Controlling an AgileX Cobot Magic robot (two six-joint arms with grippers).
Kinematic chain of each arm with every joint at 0, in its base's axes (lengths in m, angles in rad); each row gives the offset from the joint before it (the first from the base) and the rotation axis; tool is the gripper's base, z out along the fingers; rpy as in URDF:
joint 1: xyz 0 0 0.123 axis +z
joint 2: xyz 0 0 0 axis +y
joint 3: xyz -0.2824 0 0.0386 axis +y
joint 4: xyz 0.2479 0 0.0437 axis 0.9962 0 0.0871
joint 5: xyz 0 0 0 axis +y
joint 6: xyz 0.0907 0 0.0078 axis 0.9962 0 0.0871
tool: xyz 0 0 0 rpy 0 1.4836 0
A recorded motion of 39 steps. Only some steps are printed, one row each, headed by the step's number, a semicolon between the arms.
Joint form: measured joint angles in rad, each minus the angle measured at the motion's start. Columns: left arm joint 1, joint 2, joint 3, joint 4, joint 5, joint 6; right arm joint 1, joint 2, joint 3, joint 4, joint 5, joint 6.
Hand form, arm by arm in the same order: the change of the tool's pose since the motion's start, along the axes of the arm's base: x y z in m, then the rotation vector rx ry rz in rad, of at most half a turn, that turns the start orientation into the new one. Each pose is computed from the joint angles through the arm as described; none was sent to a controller.
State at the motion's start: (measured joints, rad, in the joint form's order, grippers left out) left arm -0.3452 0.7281 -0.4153 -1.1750 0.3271 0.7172; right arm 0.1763 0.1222 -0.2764 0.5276 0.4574 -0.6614
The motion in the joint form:
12: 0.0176 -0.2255 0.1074 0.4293 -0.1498 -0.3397; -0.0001 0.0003 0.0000 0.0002 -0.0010 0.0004
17: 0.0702 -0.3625 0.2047 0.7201 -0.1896 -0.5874; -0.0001 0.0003 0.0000 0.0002 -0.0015 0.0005
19: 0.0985 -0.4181 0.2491 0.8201 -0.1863 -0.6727; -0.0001 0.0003 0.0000 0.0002 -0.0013 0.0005
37: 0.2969 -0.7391 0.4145 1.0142 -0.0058 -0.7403; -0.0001 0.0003 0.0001 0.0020 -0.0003 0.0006
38: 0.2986 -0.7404 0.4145 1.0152 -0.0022 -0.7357; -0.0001 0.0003 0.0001 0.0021 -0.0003 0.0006
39: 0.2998 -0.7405 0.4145 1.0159 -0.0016 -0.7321; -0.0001 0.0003 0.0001 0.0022 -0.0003 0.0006
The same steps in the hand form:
12: -0.0267 0.0288 -0.0084 0.0748 -0.1673 0.1684; 0.0001 0.0000 0.0001 0.0008 -0.0003 -0.0006
17: -0.0419 0.0448 -0.0272 0.1115 -0.2295 0.2705; 0.0001 0.0000 0.0001 0.0010 -0.0007 -0.0009
19: -0.0478 0.0500 -0.0383 0.1293 -0.2371 0.3060; 0.0001 0.0000 0.0001 0.0009 -0.0006 -0.0008
37: -0.0749 0.0676 -0.0894 0.2797 -0.2425 0.4592; 0.0000 0.0001 0.0000 0.0025 0.0007 0.0001
38: -0.0750 0.0677 -0.0897 0.2856 -0.2421 0.4586; 0.0000 0.0001 0.0000 0.0026 0.0007 0.0002
39: -0.0750 0.0678 -0.0897 0.2898 -0.2429 0.4585; 0.0000 0.0001 0.0000 0.0027 0.0008 0.0002

